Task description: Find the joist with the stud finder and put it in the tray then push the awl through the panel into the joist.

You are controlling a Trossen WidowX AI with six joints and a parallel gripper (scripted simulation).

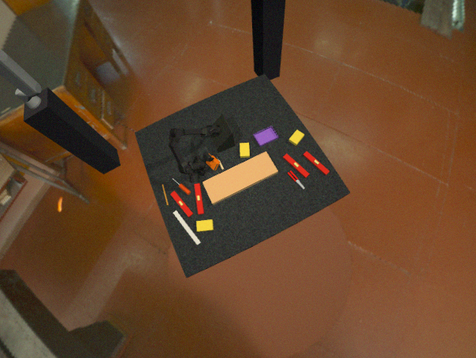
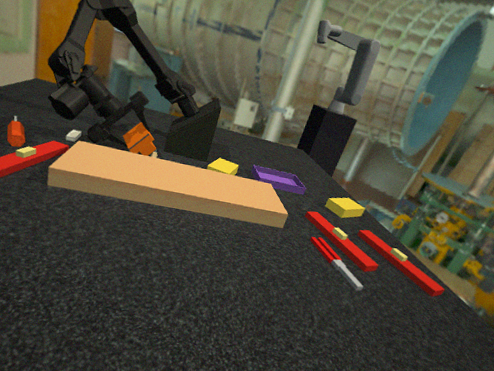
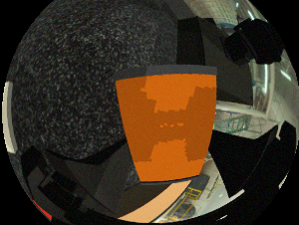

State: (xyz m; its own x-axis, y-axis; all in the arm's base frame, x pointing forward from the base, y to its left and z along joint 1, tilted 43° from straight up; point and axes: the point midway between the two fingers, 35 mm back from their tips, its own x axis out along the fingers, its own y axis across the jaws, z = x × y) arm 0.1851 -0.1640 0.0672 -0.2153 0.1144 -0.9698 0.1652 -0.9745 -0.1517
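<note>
Right now my gripper tip is 50 mm to the right of the awl and 40 mm above it. From my gripper tip the other things lie so: small white block: 170 mm to the right, 40 mm below, 10 mm behind; then pencil: 430 mm to the right, 50 mm ahead, 40 mm below; then orange stud finder: 20 mm below, 20 mm behind, 10 mm to the left.
</note>
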